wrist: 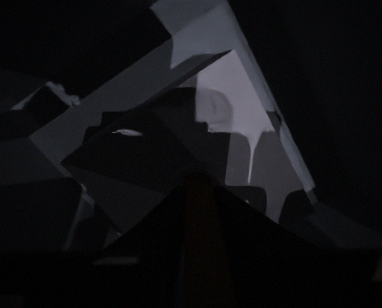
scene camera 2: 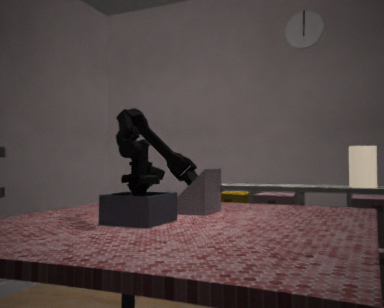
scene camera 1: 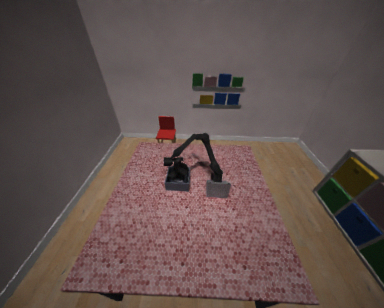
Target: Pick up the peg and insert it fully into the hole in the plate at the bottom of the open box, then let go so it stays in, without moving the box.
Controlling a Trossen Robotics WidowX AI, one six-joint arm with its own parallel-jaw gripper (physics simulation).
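Places are measured from the arm's base along level axes (x back, y left, z down), in centimetres.
Pixels of known places: gripper, between the fingertips: (wrist: 199, 195) (scene camera 1: 177, 177); arm's base, origin of its link: (scene camera 2: 196, 184) (scene camera 1: 217, 181).
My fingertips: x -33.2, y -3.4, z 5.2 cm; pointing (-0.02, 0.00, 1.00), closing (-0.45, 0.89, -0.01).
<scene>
Ahead of a thing's pixels: the offset from my fingertips to its top centre. "*": to the spot under its first point. Level surfaces: height alone.
The open dark grey box @(dx +0.2, dy -0.1, dz -3.7 cm) (scene camera 1: 178, 187) (scene camera 2: 120, 211) (wrist: 296, 155) stands on the table. In the wrist view, the plate @(dx +0.2, dy -0.1, dz +0.0 cm) (wrist: 240, 85) lies at its bottom, partly lit and largely in shadow. My gripper (wrist: 199, 195) is shut on the brown-orange peg @(* dx +0.6, dy +0.1, dz -3.8 cm) (wrist: 202, 240), which runs up from the lower edge of the wrist view between the dark fingers. In both scene views the hand is over the box and reaches down into it, and the box walls hide the fingertips. The peg's far end is lost in dark shadow over the plate. The hole does not show clearly, so I cannot tell how deep the peg is.
A grey wedge-shaped block (scene camera 1: 218, 189) (scene camera 2: 212, 192) stands beside the box at the arm's other end. Both are on the pink tiled tabletop @(dz +6.1 cm) (scene camera 1: 185, 245) (scene camera 2: 275, 240). A red chair (scene camera 1: 166, 130), wall shelves (scene camera 1: 218, 89) and a cabinet stand away from the arm.
</scene>
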